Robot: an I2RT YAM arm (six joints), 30 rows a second.
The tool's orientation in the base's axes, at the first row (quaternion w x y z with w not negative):
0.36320, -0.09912, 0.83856, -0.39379
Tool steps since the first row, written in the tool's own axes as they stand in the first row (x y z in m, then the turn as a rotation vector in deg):
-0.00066, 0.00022, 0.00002, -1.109, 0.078, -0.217
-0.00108, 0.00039, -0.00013, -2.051, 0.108, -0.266
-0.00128, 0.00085, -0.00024, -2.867, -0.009, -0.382
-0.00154, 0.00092, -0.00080, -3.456, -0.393, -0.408
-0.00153, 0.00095, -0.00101, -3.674, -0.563, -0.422
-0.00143, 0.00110, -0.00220, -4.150, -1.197, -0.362
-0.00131, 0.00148, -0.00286, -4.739, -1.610, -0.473
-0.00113, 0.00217, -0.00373, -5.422, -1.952, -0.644
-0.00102, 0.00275, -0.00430, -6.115, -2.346, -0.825
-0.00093, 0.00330, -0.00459, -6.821, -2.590, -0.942
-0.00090, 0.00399, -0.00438, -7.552, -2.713, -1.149
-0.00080, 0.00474, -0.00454, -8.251, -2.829, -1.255
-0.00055, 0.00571, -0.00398, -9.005, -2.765, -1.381
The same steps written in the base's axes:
0.00051, 0.00043, 0.00018, 0.655, 0.682, 0.624
0.00073, 0.00083, 0.00034, 1.300, 1.157, 1.123
0.00085, 0.00129, 0.00016, 1.791, 1.515, 1.692
0.00066, 0.00178, 0.00048, 2.149, 1.540, 2.297
0.00052, 0.00192, 0.00055, 2.275, 1.533, 2.543
-0.00036, 0.00268, 0.00089, 2.581, 1.288, 3.235
-0.00085, 0.00327, 0.00083, 2.878, 1.343, 3.897
-0.00149, 0.00416, 0.00060, 3.209, 1.523, 4.584
-0.00189, 0.00483, 0.00036, 3.533, 1.679, 5.317
-0.00209, 0.00533, 0.00003, 3.930, 1.904, 5.921
-0.00189, 0.00566, -0.00058, 4.297, 2.274, 6.487
-0.00198, 0.00621, -0.00111, 4.711, 2.574, 6.989
-0.00166, 0.00642, -0.00219, 5.172, 3.032, 7.396

